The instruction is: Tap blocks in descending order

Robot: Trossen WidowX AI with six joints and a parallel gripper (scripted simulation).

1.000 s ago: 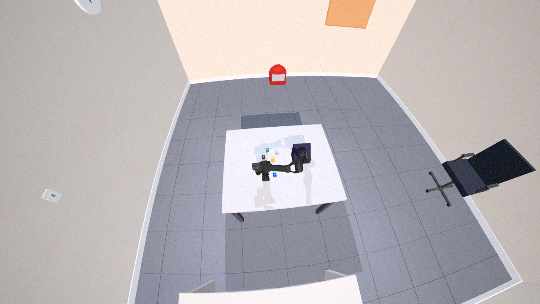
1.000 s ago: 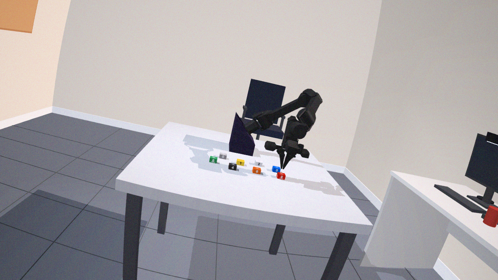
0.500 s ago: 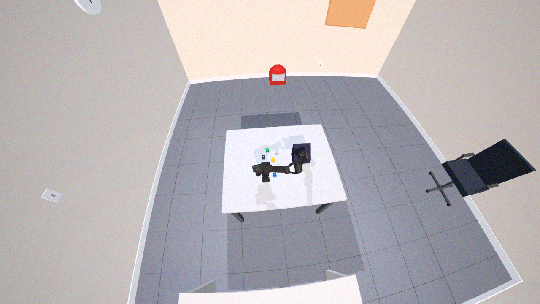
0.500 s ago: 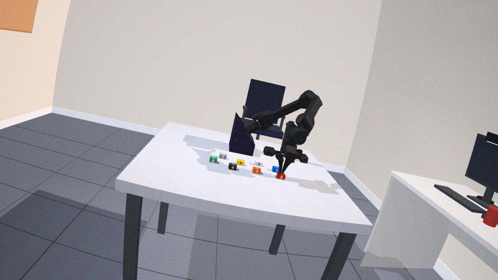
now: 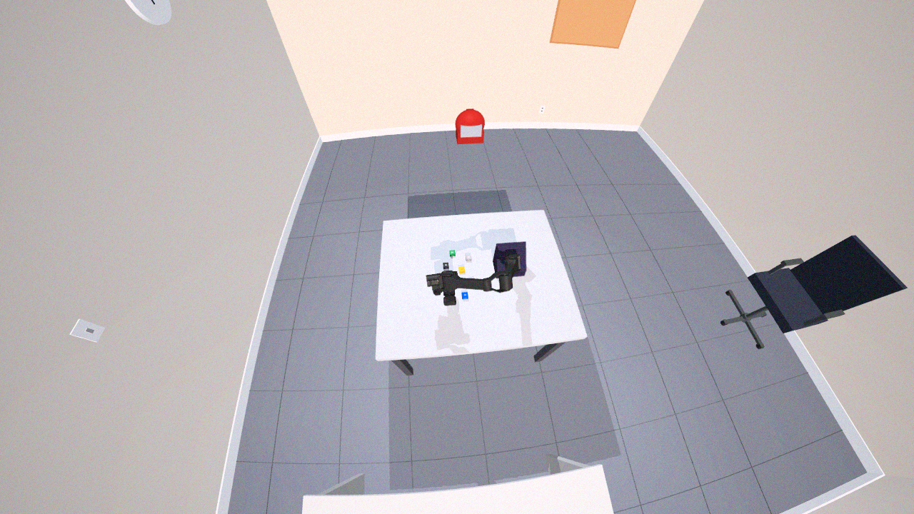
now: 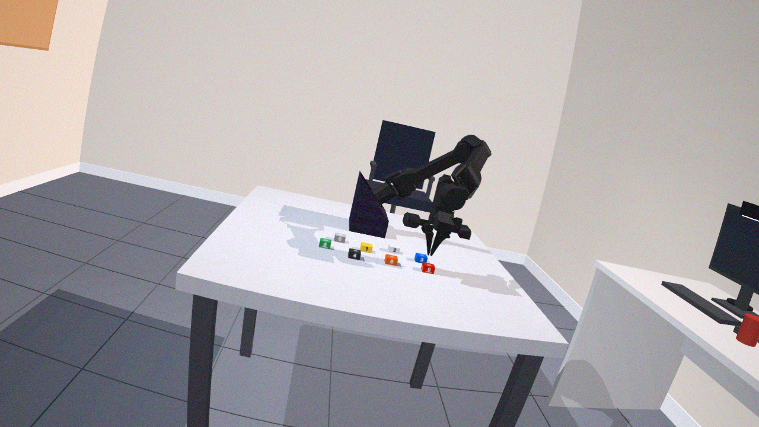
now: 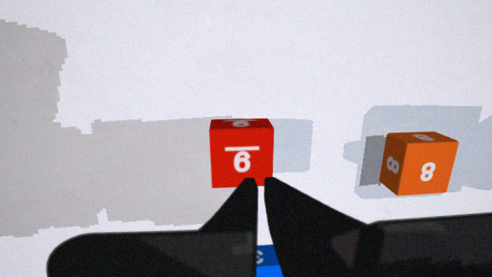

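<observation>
Now: the red block 10 mm to the left of my gripper tip and 40 mm below it. Round my gripper tip: orange block 8: 100 mm to the right, 40 mm below; white block 2: 120 mm behind, 100 mm to the right, 40 mm below; blue block: 80 mm behind, 10 mm to the right, 40 mm below.
</observation>
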